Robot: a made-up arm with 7 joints. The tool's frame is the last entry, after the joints. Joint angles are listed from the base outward. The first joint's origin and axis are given. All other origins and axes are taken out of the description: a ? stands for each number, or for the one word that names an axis. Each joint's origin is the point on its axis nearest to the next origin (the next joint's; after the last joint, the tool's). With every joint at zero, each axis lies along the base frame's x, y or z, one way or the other. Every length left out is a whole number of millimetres.
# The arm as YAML. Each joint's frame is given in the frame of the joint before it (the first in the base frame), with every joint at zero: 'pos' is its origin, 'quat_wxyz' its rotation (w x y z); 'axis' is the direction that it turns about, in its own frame. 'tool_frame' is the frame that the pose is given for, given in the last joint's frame.
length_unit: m
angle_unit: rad
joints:
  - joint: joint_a
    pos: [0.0, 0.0, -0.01]
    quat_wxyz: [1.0, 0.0, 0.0, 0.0]
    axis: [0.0, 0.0, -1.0]
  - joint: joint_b
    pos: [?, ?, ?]
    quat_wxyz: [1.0, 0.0, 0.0, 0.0]
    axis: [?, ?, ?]
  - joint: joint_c
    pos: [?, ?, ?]
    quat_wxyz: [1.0, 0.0, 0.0, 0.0]
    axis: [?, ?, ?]
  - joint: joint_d
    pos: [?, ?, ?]
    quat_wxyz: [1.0, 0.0, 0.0, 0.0]
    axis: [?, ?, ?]
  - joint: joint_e
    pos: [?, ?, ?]
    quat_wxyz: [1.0, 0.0, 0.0, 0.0]
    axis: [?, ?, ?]
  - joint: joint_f
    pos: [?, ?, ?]
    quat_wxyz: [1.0, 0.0, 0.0, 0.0]
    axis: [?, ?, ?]
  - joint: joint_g
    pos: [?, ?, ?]
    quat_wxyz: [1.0, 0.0, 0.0, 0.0]
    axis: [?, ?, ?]
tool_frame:
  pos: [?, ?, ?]
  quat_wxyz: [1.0, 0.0, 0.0, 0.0]
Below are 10 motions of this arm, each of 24 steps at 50 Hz.
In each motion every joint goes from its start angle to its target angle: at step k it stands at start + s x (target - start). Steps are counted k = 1, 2, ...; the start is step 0. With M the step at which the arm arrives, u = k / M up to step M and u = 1 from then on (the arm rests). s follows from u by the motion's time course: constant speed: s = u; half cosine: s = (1 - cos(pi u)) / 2; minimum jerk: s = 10 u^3 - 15 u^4 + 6 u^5.
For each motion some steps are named. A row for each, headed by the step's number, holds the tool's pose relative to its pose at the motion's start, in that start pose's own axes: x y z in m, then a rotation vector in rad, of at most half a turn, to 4 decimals.
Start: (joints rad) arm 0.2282 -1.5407 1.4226 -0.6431 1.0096 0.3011 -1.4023
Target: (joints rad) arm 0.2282 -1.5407 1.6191 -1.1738 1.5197 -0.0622 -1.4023
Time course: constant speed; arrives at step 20
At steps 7, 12, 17, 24:
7: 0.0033 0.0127 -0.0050 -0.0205 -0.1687 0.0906
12: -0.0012 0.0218 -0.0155 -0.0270 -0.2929 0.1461
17: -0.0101 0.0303 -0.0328 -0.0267 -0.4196 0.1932
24: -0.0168 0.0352 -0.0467 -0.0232 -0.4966 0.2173

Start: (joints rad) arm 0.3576 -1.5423 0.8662 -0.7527 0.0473 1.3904 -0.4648
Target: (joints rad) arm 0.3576 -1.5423 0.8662 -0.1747 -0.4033 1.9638 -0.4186
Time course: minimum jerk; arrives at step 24
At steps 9, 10, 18, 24:
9: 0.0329 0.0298 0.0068 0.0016 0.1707 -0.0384
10: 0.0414 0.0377 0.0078 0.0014 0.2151 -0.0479
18: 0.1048 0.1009 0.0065 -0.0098 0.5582 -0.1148
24: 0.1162 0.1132 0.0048 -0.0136 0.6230 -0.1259

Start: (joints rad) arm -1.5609 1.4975 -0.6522 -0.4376 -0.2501 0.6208 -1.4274
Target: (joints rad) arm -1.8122 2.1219 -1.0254 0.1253 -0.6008 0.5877 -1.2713
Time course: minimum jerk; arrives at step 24
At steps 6, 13, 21, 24:
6: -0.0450 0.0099 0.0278 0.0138 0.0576 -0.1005
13: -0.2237 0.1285 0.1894 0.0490 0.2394 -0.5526
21: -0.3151 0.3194 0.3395 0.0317 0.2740 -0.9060
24: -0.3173 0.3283 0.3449 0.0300 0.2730 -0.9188

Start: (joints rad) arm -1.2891 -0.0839 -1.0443 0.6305 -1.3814 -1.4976 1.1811
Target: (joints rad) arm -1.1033 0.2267 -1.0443 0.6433 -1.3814 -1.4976 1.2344
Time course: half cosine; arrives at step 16
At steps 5, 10, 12, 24:
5: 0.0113 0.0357 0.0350 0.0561 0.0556 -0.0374
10: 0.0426 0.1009 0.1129 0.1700 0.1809 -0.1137
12: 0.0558 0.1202 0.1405 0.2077 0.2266 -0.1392
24: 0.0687 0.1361 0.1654 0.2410 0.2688 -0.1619

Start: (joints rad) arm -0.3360 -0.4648 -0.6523 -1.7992 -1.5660 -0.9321 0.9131
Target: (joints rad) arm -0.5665 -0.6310 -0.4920 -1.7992 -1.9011 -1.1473 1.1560
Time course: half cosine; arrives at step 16
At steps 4, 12, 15, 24:
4: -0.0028 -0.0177 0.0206 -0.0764 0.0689 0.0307
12: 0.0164 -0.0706 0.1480 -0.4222 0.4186 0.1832
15: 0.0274 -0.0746 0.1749 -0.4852 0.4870 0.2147
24: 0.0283 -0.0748 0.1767 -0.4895 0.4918 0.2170

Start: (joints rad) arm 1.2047 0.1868 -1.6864 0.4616 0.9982 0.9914 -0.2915
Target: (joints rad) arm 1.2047 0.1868 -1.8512 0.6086 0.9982 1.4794 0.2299
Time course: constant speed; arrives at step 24
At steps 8, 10, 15, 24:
8: 0.0253 0.0680 0.0169 -0.0091 0.2399 -0.1383
10: 0.0343 0.0846 0.0204 -0.0094 0.3000 -0.1725
15: 0.0612 0.1253 0.0271 -0.0067 0.4503 -0.2578
24: 0.1223 0.1934 0.0299 0.0095 0.7184 -0.4109

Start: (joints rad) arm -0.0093 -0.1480 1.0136 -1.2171 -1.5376 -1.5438 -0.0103
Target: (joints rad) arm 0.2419 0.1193 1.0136 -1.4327 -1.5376 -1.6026 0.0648
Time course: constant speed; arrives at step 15
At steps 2, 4, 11, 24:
2: -0.0094 0.0024 -0.0157 -0.0188 0.0195 0.0163
4: -0.0181 0.0046 -0.0313 -0.0378 0.0396 0.0309
11: -0.0425 0.0100 -0.0862 -0.1053 0.1143 0.0687
24: -0.0526 0.0116 -0.1174 -0.1440 0.1590 0.0807

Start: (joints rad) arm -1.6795 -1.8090 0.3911 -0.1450 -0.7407 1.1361 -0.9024
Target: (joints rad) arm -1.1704 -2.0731 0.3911 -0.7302 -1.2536 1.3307 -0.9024
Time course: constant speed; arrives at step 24
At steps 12, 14, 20, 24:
12: 0.3668 0.0942 0.0050 -0.1118 0.0803 0.5384
14: 0.4266 0.1234 -0.0020 -0.1232 0.0976 0.6319
20: 0.5951 0.2340 -0.0370 -0.1463 0.1550 0.9167
24: 0.6939 0.3256 -0.0717 -0.1531 0.1966 1.1096

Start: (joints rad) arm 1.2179 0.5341 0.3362 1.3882 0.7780 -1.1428 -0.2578
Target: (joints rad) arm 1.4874 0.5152 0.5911 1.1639 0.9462 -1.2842 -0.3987
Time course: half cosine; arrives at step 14
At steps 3, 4, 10, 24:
3: -0.0011 0.0289 -0.0065 -0.0287 -0.0292 -0.0132
4: -0.0017 0.0498 -0.0116 -0.0492 -0.0502 -0.0230
10: 0.0044 0.2150 -0.0582 -0.2009 -0.2102 -0.1058
24: 0.0102 0.2641 -0.0735 -0.2432 -0.2560 -0.1325

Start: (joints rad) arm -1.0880 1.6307 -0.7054 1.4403 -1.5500 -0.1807 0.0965
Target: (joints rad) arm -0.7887 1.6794 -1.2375 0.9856 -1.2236 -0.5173 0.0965
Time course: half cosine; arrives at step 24
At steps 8, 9, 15, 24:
8: -0.0218 -0.1440 0.0696 -0.0465 0.1068 0.2022
9: -0.0223 -0.1766 0.0868 -0.0608 0.1321 0.2486
15: 0.0121 -0.3672 0.2045 -0.1853 0.2974 0.5393
24: 0.0751 -0.4804 0.3014 -0.3254 0.4261 0.7554

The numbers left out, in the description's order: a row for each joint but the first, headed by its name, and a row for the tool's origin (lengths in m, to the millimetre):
joint_b: xyz 0.311 0.329 0.0, axis 1.0 0.0 0.0
joint_c: xyz 0.0 -0.191 0.106, axis 0.0 1.0 0.0
joint_d: xyz -0.385 0.0 0.051, axis 1.0 0.0 0.0
joint_e: xyz 0.0 -0.181 0.111, axis 0.0 0.0 -1.0
joint_f: xyz -0.09 -0.142 0.0, axis 0.0 0.0 -1.0
joint_g: xyz -0.292 -0.076 0.0, axis 0.0 1.0 0.0
tool: xyz -0.164 0.0 0.057

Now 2 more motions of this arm.
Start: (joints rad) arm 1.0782 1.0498 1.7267 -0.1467 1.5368 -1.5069 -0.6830
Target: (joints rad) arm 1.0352 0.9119 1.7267 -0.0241 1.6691 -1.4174 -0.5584
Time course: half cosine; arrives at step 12
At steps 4, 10, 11, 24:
4: 0.0016 0.0669 0.0168 -0.0317 0.0466 -0.0882
10: 0.0315 0.2503 0.0528 -0.1096 0.1749 -0.3329
11: 0.0351 0.2636 0.0548 -0.1148 0.1842 -0.3510
24: 0.0364 0.2681 0.0555 -0.1166 0.1874 -0.3572

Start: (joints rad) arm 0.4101 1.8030 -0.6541 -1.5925 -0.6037 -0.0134 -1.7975
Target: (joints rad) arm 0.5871 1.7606 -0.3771 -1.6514 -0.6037 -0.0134 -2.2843
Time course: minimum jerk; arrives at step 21
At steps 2, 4, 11, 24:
2: -0.0002 -0.0011 -0.0011 0.0009 -0.0037 0.0005
4: -0.0010 -0.0078 -0.0078 0.0062 -0.0253 0.0032
11: -0.0022 -0.0814 -0.0845 0.0703 -0.2683 0.0285
24: 0.0108 -0.1447 -0.1554 0.1353 -0.4888 0.0410

